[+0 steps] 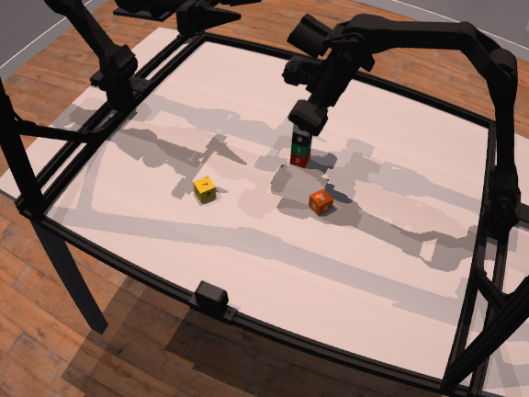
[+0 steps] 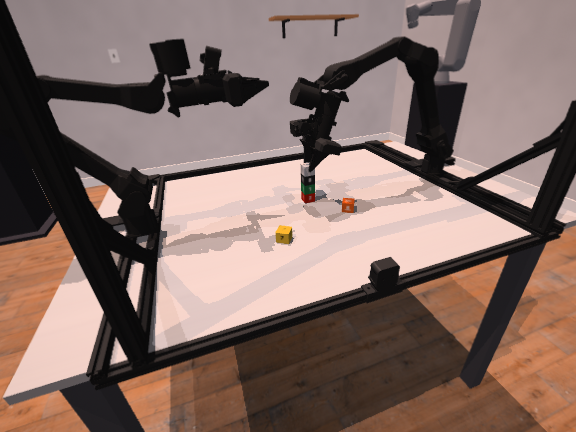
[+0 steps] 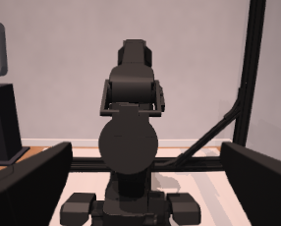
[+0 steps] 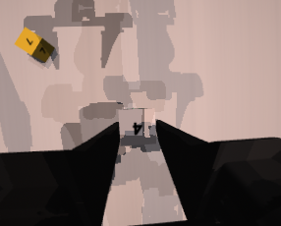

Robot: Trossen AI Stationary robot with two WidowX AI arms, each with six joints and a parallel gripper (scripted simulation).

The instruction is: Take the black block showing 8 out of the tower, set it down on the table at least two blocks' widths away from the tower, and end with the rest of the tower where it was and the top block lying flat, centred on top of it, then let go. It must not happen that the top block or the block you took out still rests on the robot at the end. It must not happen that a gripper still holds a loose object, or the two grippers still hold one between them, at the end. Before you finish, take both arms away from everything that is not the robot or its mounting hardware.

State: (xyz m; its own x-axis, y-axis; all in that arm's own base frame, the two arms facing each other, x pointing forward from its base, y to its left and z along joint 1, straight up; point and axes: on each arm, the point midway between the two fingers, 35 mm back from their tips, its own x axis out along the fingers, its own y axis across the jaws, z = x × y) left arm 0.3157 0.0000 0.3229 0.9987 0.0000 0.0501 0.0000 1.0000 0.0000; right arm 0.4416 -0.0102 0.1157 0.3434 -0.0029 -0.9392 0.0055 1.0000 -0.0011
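My left hand is 1 cm short of the black block, 15 cm to the left of it and 27 cm above it. From my left hand the other things lie so: red block (1 cm ahead, 15 cm to the right, 33 cm below); then green block (1 cm ahead, 15 cm to the right, 30 cm below); then yellow block (16 cm behind, 1 cm to the right, 33 cm below).
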